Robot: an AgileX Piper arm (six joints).
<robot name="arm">
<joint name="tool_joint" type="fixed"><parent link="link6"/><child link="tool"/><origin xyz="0 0 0" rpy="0 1.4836 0"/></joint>
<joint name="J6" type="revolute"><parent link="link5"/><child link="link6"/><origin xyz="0.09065 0 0.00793"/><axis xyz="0.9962 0 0.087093"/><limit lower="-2.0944" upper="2.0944"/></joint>
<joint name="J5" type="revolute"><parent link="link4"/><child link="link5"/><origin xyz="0 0 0"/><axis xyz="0 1 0"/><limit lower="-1.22" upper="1.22"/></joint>
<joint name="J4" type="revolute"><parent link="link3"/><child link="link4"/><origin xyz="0.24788 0 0.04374"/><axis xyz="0.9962 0 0.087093"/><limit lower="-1.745" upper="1.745"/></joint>
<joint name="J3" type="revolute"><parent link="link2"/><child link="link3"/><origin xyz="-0.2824 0 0.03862"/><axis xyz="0 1 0"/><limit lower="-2.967" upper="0"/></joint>
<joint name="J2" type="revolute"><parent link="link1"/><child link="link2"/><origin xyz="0 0 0"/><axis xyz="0 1 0"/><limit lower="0" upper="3.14"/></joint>
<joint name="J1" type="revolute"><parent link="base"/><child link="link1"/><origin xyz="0 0 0.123"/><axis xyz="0 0 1"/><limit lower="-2.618" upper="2.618"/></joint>
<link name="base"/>
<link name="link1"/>
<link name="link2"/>
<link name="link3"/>
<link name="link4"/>
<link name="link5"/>
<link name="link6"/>
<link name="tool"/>
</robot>
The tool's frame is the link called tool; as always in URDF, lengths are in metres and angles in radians.
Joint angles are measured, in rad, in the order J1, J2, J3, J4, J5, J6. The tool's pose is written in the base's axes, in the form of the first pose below.
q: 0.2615 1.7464 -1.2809 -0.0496 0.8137 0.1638
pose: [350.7 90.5 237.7], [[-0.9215 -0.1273 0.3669], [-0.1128 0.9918 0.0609], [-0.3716 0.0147 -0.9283]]
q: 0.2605 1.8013 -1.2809 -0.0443 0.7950 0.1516
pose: [357.8 92.4 218.2], [[-0.9331 -0.1359 0.3330], [-0.1243 0.9907 0.0561], [-0.3375 0.0109 -0.9413]]
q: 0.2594 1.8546 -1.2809 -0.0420 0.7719 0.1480
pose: [364.2 93.9 199.0], [[-0.9424 -0.1378 0.3048], [-0.1284 0.9904 0.0506], [-0.3089 0.0085 -0.9511]]
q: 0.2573 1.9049 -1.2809 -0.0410 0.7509 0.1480
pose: [369.4 94.6 180.5], [[-0.9511 -0.1358 0.2775], [-0.1286 0.9907 0.0441], [-0.2809 0.0063 -0.9597]]
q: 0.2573 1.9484 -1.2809 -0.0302 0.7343 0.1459
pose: [372.7 96.2 164.2], [[-0.9591 -0.1323 0.2504], [-0.1250 0.9911 0.0450], [-0.2541 0.0118 -0.9671]]
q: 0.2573 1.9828 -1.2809 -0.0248 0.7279 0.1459
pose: [374.3 96.9 151.0], [[-0.9662 -0.1291 0.2231], [-0.1229 0.9915 0.0416], [-0.2266 0.0128 -0.9739]]
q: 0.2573 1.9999 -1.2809 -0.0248 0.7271 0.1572
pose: [374.7 97.1 144.4], [[-0.9711 -0.1180 0.2077], [-0.1126 0.9929 0.0376], [-0.2107 0.0131 -0.9775]]
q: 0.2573 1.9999 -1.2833 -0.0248 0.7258 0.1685
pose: [375.4 97.2 145.0], [[-0.9716 -0.1071 0.2112], [-0.1012 0.9941 0.0386], [-0.2141 0.0161 -0.9767]]
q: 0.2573 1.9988 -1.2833 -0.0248 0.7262 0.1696
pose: [375.3 97.2 145.4], [[-0.9715 -0.1060 0.2119], [-0.1001 0.9942 0.0387], [-0.2147 0.0164 -0.9765]]
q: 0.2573 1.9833 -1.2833 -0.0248 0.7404 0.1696
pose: [373.7 96.8 151.2], [[-0.9713 -0.1058 0.2131], [-0.0998 0.9943 0.0388], [-0.2160 0.0164 -0.9763]]
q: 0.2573 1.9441 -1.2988 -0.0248 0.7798 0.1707
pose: [372.1 96.3 169.2], [[-0.9681 -0.1041 0.2277], [-0.0971 0.9944 0.0419], [-0.2308 0.0184 -0.9728]]
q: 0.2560 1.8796 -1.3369 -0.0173 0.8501 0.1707
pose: [369.2 95.4 201.9], [[-0.9614 -0.0987 0.2569], [-0.0877 0.9947 0.0538], [-0.2608 0.0292 -0.9649]]
